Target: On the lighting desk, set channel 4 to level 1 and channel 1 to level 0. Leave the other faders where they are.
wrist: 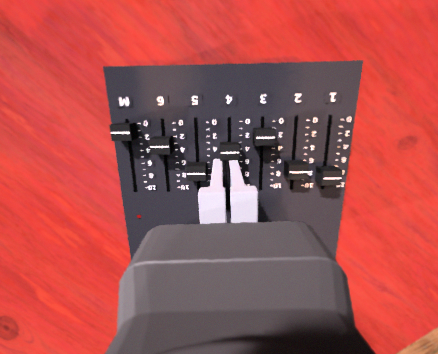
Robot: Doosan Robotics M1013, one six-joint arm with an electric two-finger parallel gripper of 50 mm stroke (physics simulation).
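Places are measured from the arm's base along level axes (x left, y back, z up), in centimetres.
Pixels of known places: gripper, between the fingertips: (225, 174).
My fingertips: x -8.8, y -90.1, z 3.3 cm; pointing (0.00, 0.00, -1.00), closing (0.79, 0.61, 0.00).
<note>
Ahead of a thing's pixels: the offset from my fingertips to its top centre. "pt": to the spot under its first point. Level surfaces: height alone.
The lighting desk (170, 227) is a dark panel, seen upside down in the wrist view. The channel 4 fader @[pt dx -0.8, dy +1.5, dz +0.7 cm] (230, 151) is a black knob with a white line, mid-slot at roughly level 4 to 5. The channel 1 fader @[pt dx +5.5, dy +3.9, dz +0.7 cm] (330, 177) is at the right, near the high-number end at roughly 8 to 9. My gripper (225, 174) is shut and empty. Its pale fingertips are right at the high-number side of the channel 4 knob and appear to touch it. The fingers and gripper body hide the lower part of channel 4's slot.
The channel 3 fader @[pt dx +0.4, dy +3.5, dz +0.7 cm] (264, 137) and channel 5 fader @[pt dx -1.7, dy -0.9, dz +0.7 cm] (196, 172) flank channel 4. The channel 2 fader @[pt dx +3.5, dy +3.0, dz +0.7 cm] (298, 171) is beside channel 1. The channel 6 fader @[pt dx -4.5, dy -0.8, dz +0.7 cm] (160, 146) and master fader @[pt dx -7.0, dy -1.5, dz +0.7 cm] (120, 132) are at the left. The desk lies on a red wooden table @[dz -6.1 cm] (55, 165).
</note>
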